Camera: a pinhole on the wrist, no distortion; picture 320 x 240 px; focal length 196.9 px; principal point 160.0 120.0 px. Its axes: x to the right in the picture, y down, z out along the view. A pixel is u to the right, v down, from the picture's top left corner.
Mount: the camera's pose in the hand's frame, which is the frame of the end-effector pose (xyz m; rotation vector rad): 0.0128 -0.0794 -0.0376 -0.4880 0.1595 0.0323
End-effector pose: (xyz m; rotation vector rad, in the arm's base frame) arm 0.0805 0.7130 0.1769 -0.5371 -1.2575 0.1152
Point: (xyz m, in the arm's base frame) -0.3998 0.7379 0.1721
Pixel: 44.2 16.9
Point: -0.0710 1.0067 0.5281
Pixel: 297.4 94.9
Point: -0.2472 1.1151 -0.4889
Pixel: outside the picture
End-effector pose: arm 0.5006 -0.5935 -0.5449 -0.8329 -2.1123 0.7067
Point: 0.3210 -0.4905 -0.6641
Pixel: 203.7 144.9
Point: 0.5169 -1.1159 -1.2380
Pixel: outside the picture
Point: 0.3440 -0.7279 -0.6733
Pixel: 49.9 44.9
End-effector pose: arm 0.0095 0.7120 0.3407 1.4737 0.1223 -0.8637
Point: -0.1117 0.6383 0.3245
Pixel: 35.2 27.0
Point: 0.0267 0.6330 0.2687
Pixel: 265.5 101.4
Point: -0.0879 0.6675 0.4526
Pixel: outside the picture
